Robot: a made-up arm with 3 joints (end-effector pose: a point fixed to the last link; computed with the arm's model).
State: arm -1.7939 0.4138 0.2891
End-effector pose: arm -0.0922 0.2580 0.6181 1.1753 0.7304 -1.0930
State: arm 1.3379 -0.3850 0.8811
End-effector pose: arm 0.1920 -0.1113 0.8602 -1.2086 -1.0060 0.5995
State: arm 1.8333 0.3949 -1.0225
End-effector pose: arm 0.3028 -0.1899 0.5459 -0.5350 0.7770 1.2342
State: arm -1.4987 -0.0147 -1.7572
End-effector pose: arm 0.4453 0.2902 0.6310 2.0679 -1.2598 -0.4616
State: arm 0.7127 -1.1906 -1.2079
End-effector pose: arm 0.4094 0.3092 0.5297 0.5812 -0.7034 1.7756
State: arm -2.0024 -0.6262 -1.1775
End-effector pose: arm 0.3881 0.0813 0.4066 1.2165 -1.3208 -1.2192
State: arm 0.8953 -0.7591 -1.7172
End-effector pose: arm 0.2203 0.2924 0.3476 0.9213 0.1019 1.9119
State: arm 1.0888 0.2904 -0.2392
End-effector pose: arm 0.2466 -0.1939 0.6215 -0.5872 0.2364 0.7894
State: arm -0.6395 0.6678 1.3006
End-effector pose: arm -0.0169 -0.1100 0.8799 -0.7638 0.9813 -0.3100
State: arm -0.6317 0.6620 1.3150
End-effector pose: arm -0.0148 -0.1078 0.8842 -0.7862 0.9752 -0.3117
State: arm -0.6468 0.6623 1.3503
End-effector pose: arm -0.0106 -0.1050 0.8918 -0.8089 0.9864 -0.3138
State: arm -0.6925 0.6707 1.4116
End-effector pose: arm -0.0033 -0.1023 0.9030 -0.8298 1.0207 -0.3147
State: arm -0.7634 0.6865 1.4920
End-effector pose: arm 0.0073 -0.1010 0.9157 -0.8460 1.0735 -0.3105
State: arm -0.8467 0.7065 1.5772
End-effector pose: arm 0.0197 -0.1025 0.9270 -0.8538 1.1339 -0.2994
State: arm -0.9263 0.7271 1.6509
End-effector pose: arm 0.0314 -0.1066 0.9344 -0.8515 1.1894 -0.2829
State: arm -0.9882 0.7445 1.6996
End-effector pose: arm 0.0391 -0.1120 0.9372 -0.8395 1.2304 -0.2669
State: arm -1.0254 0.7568 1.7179
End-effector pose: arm 0.0417 -0.1169 0.9360 -0.8201 1.2536 -0.2565
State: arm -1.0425 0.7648 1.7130
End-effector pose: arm 0.0402 -0.1208 0.9324 -0.7967 1.2635 -0.2519
